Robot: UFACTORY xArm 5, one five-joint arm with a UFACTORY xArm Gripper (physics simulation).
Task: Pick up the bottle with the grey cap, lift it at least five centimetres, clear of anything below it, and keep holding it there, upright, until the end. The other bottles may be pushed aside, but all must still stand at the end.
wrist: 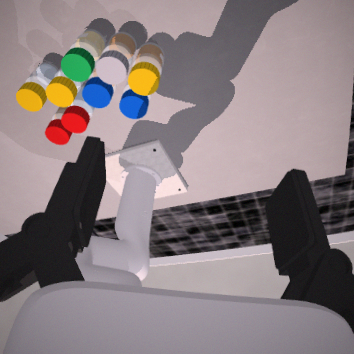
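Where they show: gripper, between the fingertips: (193, 173); arm's base, origin of its link: (140, 178).
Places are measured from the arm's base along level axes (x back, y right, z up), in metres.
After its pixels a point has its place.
The bottle with the grey cap (112, 69) @[x -0.396, y 0.092, z 0.087 m] stands in the upper left of the wrist view, within a tight group of bottles. A green-capped bottle (77, 66) @[x -0.416, y 0.034, z 0.087 m] is beside it on the left, a yellow-capped bottle (144, 80) @[x -0.364, y 0.140, z 0.087 m] on the right, and a blue-capped bottle (97, 93) @[x -0.356, y 0.045, z 0.087 m] just below it in the view. My gripper (193, 173) @[x -0.495, y 0.255, z 0.424 m] is wide open, with nothing between the fingers. The group lies beyond the left finger in the view, apart from the gripper. The lower part of the grey-capped bottle is partly hidden by its cap and neighbours.
More bottles stand in the group: another blue cap (134, 104) @[x -0.319, y 0.106, z 0.087 m], two yellow caps (61, 92) @[x -0.374, y -0.023, z 0.087 m] (31, 97) @[x -0.378, y -0.090, z 0.087 m] and two red caps (75, 119) @[x -0.308, y -0.027, z 0.087 m] (58, 132) @[x -0.283, y -0.084, z 0.087 m]. The arm's base plate (175, 182) @[x 0.034, y 0.101, z 0.000 m] and pale arm links (135, 205) @[x -0.048, y 0.021, z 0.131 m] show between the fingers. The table's edge runs beyond them, above a dark tiled floor.
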